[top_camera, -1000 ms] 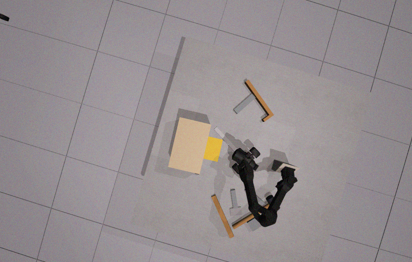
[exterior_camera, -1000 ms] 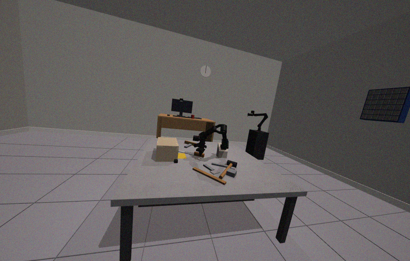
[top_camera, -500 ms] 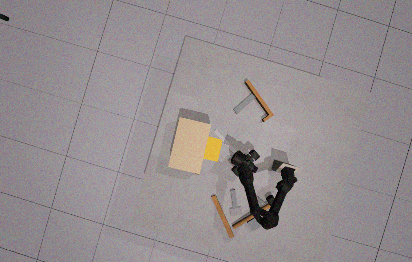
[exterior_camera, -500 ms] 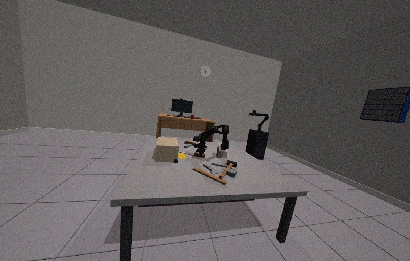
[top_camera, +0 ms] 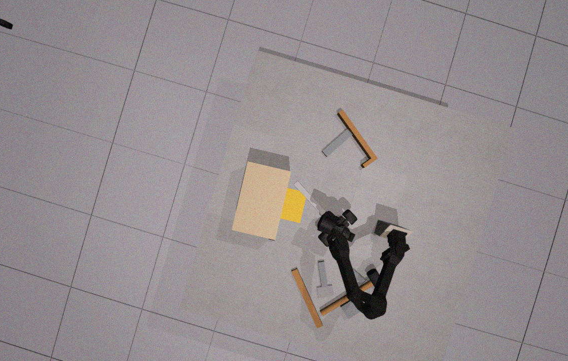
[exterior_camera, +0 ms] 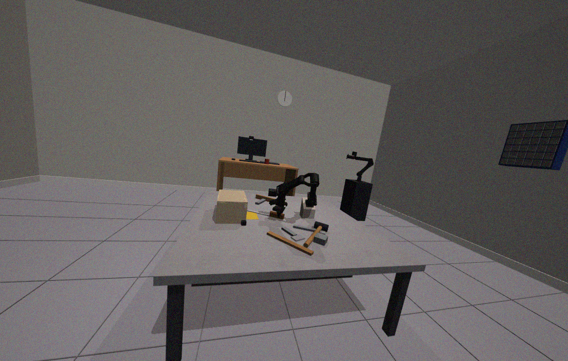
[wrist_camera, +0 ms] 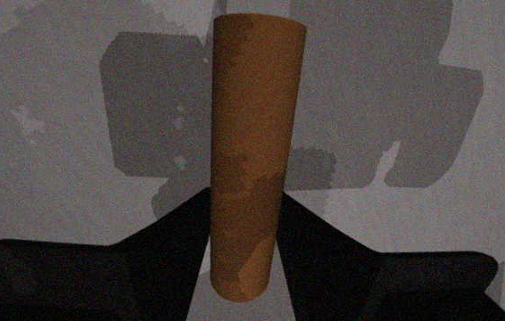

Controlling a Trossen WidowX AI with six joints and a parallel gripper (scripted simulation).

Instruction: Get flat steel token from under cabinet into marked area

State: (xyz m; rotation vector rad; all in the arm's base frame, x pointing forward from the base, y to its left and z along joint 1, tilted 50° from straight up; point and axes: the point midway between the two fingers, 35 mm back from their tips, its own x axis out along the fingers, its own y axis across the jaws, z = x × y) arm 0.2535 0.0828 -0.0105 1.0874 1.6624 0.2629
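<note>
My gripper tip is now 28 cm to the right of the grey l-shaped bracket and 3 cm past it. Round my gripper tip: grey bar (38 cm to the right, 10 cm ahead); wooden stick (37 cm to the left, 3 cm ahead); grey steel token (28 cm ahead, 1 cm to the left, 1 cm below).
</note>
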